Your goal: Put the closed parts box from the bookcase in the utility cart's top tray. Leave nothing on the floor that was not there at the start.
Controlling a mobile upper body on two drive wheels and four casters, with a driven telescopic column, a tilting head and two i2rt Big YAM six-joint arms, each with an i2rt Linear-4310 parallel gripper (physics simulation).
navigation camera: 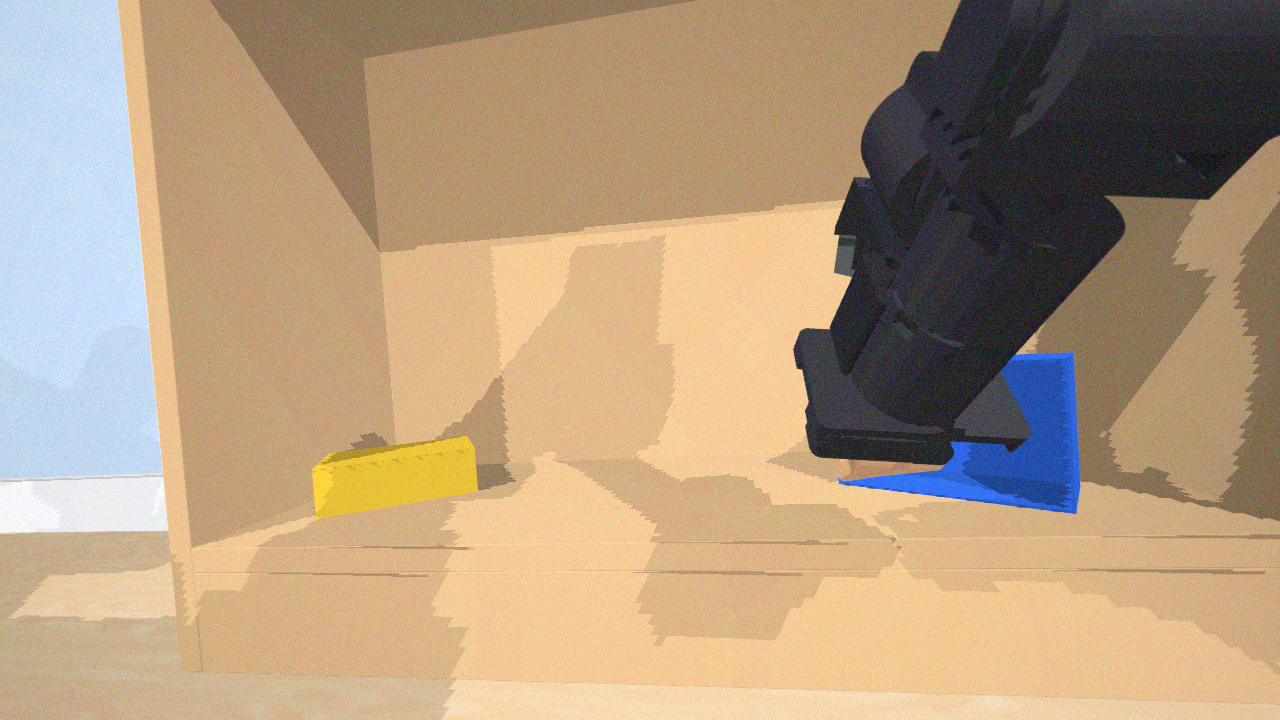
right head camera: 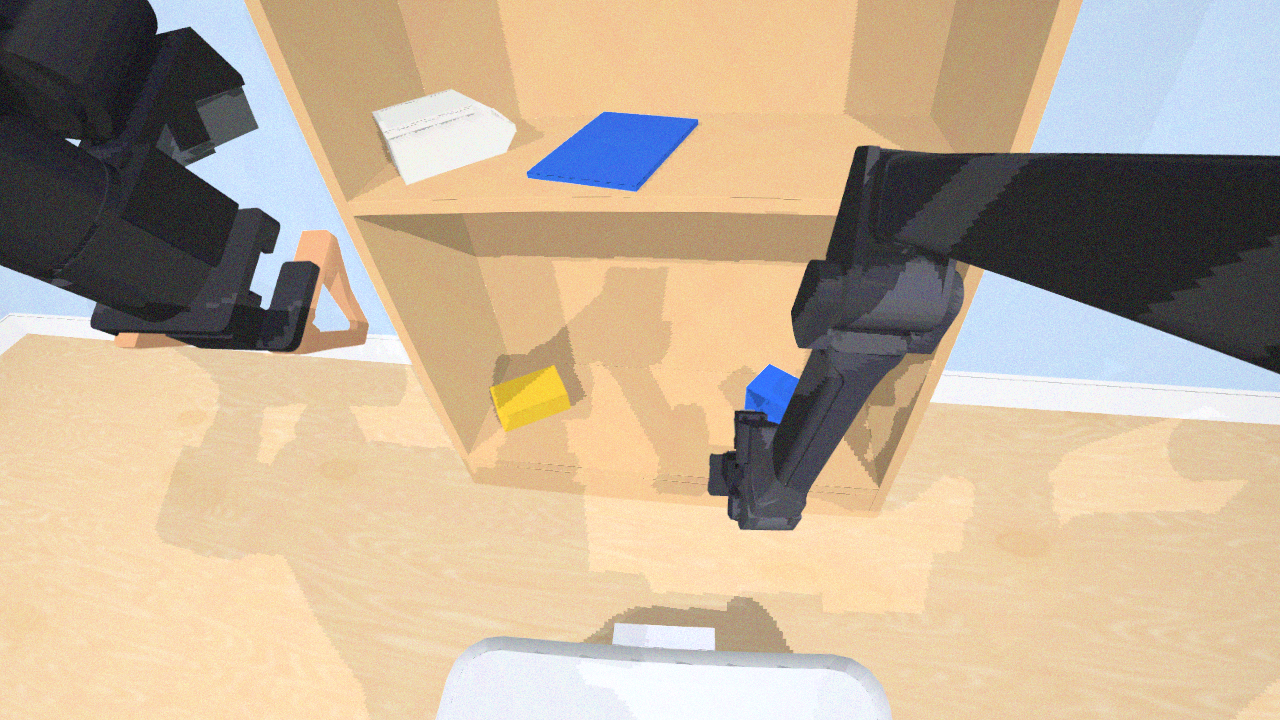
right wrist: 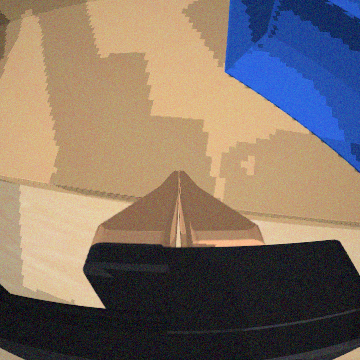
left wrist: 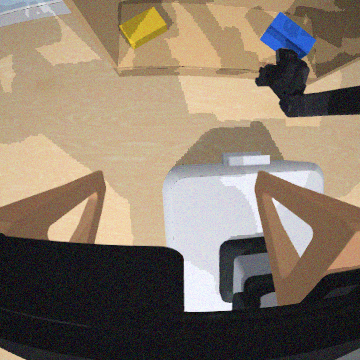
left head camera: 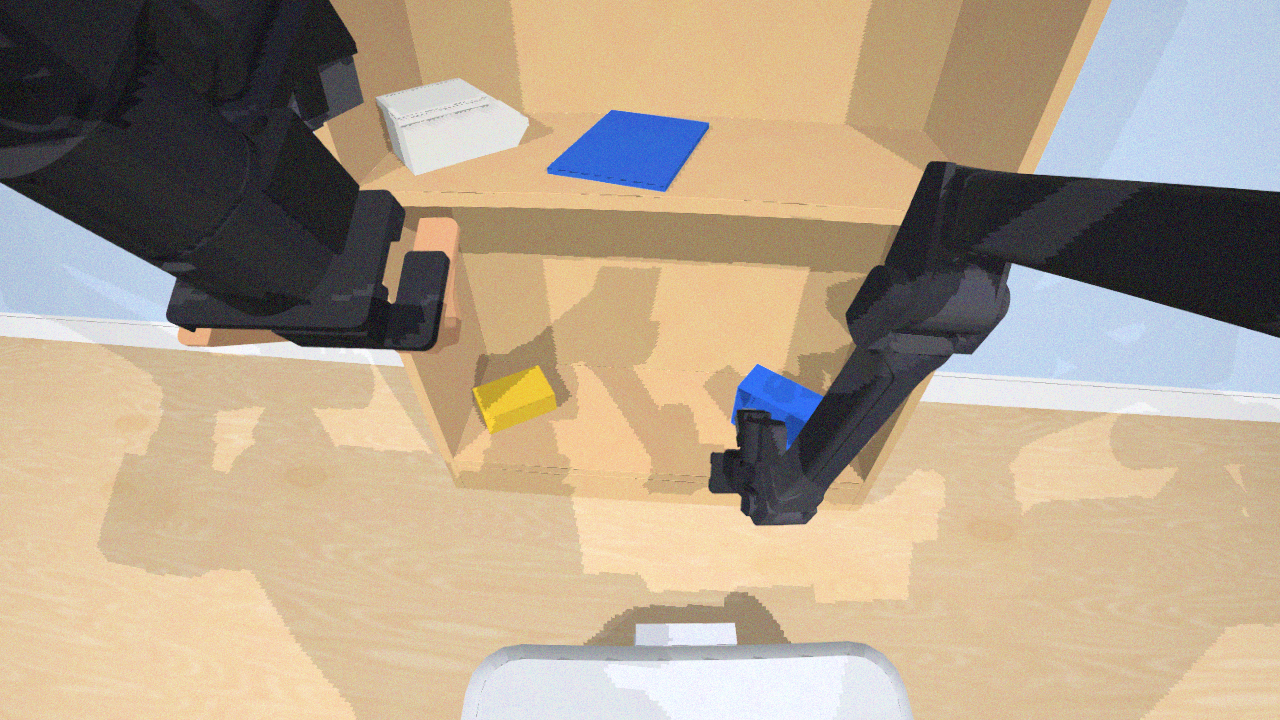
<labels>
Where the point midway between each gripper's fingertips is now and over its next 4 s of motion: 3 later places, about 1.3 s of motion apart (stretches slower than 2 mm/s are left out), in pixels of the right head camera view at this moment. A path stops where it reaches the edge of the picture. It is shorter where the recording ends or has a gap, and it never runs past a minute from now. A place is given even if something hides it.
My left gripper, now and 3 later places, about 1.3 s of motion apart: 304, 333; 358, 262; 247, 412; 187, 342
My right gripper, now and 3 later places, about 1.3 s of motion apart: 730, 461; 752, 348; 753, 375; 749, 465
</labels>
